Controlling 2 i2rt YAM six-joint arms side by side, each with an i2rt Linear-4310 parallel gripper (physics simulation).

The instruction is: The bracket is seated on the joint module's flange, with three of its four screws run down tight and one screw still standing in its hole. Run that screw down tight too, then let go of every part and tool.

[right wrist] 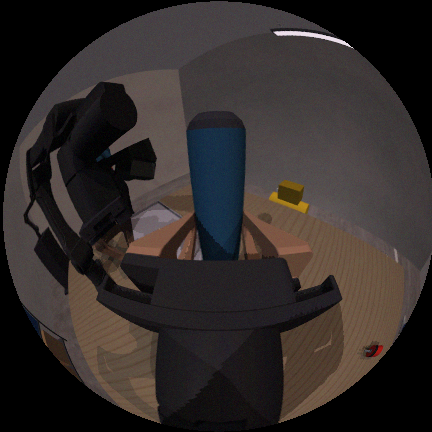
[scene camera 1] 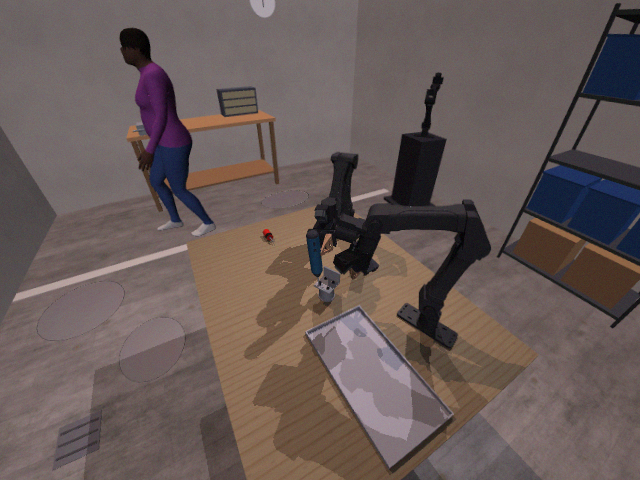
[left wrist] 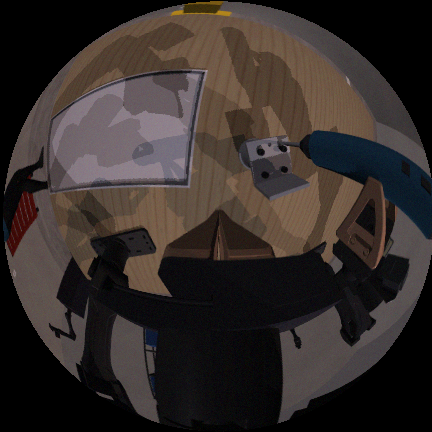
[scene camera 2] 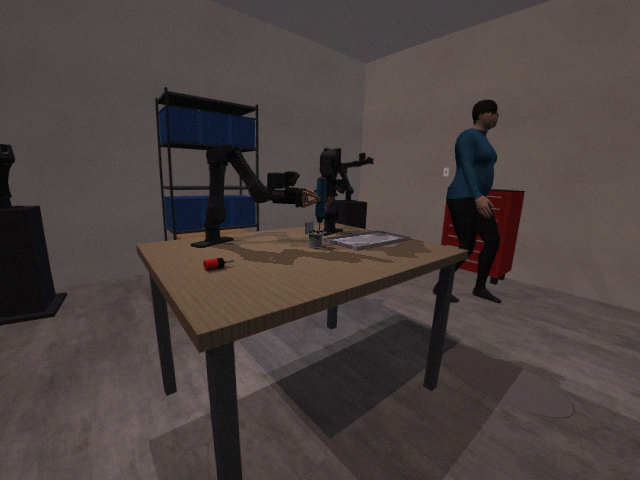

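Seen in the pictures: left gripper, fingertip midpoint: (scene camera 1: 353, 278) (left wrist: 218, 215); right gripper, fingertip midpoint: (right wrist: 218, 215) (scene camera 1: 314, 254) (left wrist: 378, 165) (scene camera 2: 321, 198); left arm's base, link origin: (right wrist: 100, 278) (scene camera 1: 426, 325) (left wrist: 119, 245) (scene camera 2: 329, 232); right arm's base, link origin: (scene camera 2: 213, 242).
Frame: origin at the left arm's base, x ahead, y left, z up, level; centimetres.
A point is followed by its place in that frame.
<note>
The grey bracket (scene camera 1: 330, 277) @[x 11.1, y -35.0, z 7.2 cm] (scene camera 2: 309, 227) @[x 11.1, y -35.2, z 8.6 cm] (left wrist: 280, 186) @[x 10.9, y -33.9, z 9.6 cm] sits on the joint module (scene camera 1: 326, 296) @[x 16.0, y -32.4, z 2.7 cm] (scene camera 2: 315, 241) @[x 15.5, y -36.7, z 3.1 cm] (left wrist: 244, 156) @[x 14.1, y -31.4, z 2.6 cm], its plate upright. Dark screw heads show in its flange in the left wrist view; how far each stands out is too small to tell. My right gripper (right wrist: 218, 215) @[x 17.7, y -36.5, z 21.8 cm] is shut on the blue screwdriver (scene camera 1: 314, 254) @[x 19.1, y -35.2, z 23.1 cm] (scene camera 2: 321, 198) @[x 18.9, y -38.1, z 21.9 cm] (left wrist: 350, 156) @[x 17.5, y -34.4, z 19.5 cm] (right wrist: 217, 185) @[x 16.0, y -37.8, z 25.7 cm], holding it upright above the bracket. Its bit reaches down to the flange beside one corner screw; exact contact is unclear. My left gripper (left wrist: 218, 215) @[x 11.5, y -24.5, z 14.2 cm] is shut and empty, raised beside the bracket.
A red-handled screwdriver (scene camera 1: 267, 235) @[x 7.7, y -79.7, z 2.9 cm] (scene camera 2: 212, 264) @[x 7.5, y -83.0, z 2.2 cm] (right wrist: 373, 350) lies on the table, far from the bracket. A shallow grey tray (scene camera 1: 333, 320) @[x 21.2, y -24.3, z 0.9 cm] (scene camera 2: 356, 247) @[x 30.9, y -27.5, z 1.2 cm] (left wrist: 197, 129) @[x 19.7, y -24.4, z 1.6 cm] lies near the joint module. The left arm's base (scene camera 1: 440, 334) @[x 1.0, y 5.5, z 1.0 cm] is bolted beside the tray.
</note>
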